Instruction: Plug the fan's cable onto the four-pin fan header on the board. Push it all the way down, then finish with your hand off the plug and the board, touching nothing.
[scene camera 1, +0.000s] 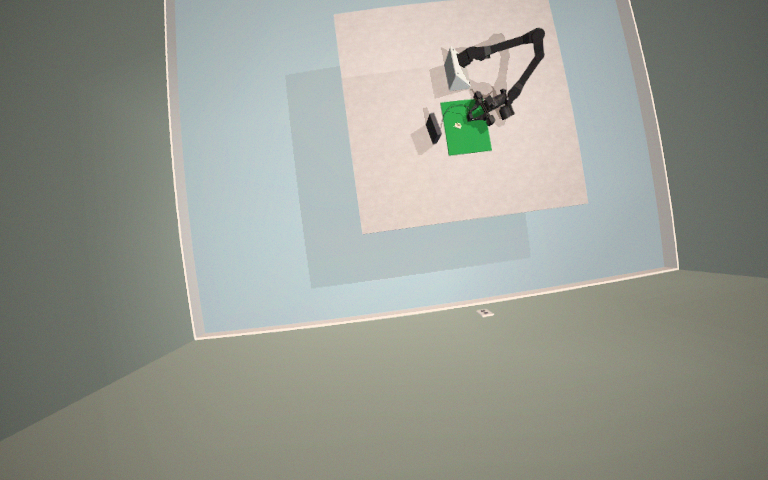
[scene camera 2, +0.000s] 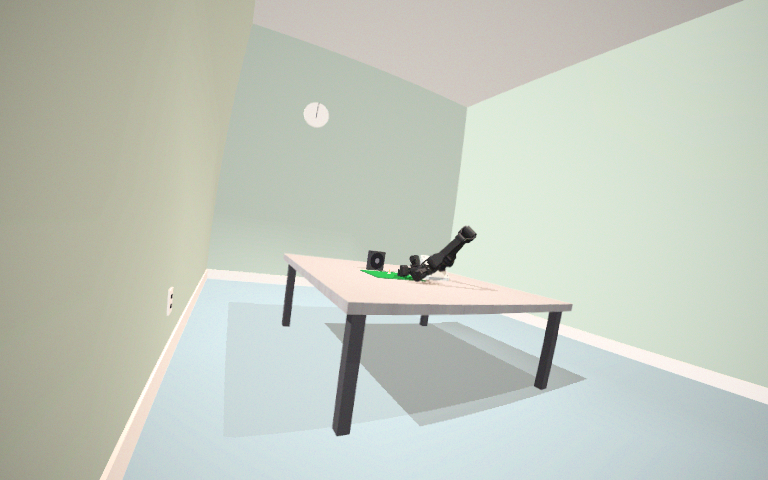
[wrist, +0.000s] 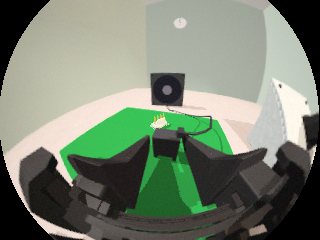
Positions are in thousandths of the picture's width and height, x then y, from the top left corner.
Note:
In view: the gripper (wrist: 520, 577), a dark plug (wrist: 517, 590), a black fan (wrist: 523, 369) and a green board (scene camera 1: 617, 284).

